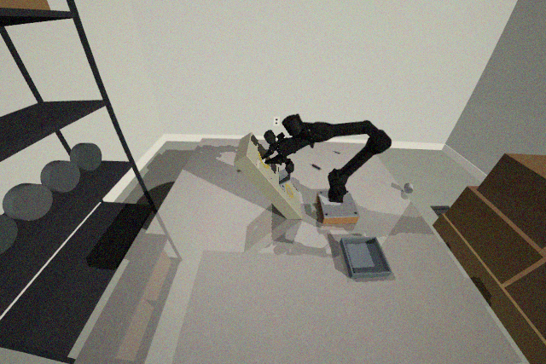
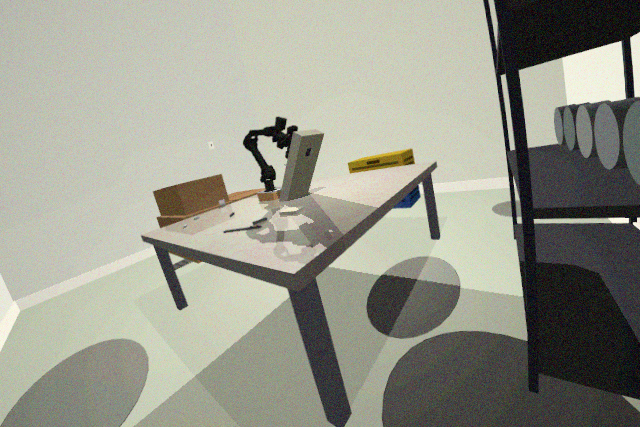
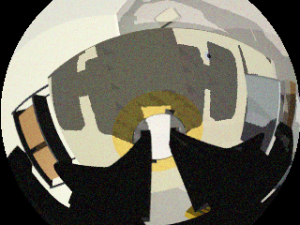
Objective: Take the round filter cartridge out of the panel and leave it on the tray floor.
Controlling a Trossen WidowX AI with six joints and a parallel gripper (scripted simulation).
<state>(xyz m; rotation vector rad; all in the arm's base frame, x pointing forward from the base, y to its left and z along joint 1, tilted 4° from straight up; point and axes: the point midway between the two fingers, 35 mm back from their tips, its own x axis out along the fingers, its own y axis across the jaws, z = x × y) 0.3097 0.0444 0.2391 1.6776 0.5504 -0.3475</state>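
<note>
Right now the round filter cartridge is 1 cm below my gripper tip and 1 cm ahead of it. The rest, counted from my gripper tip: beige service panel (8 cm below, 4 cm behind, 1 cm to the right); grey tray (45 cm behind, 25 cm below, 21 cm to the left).
</note>
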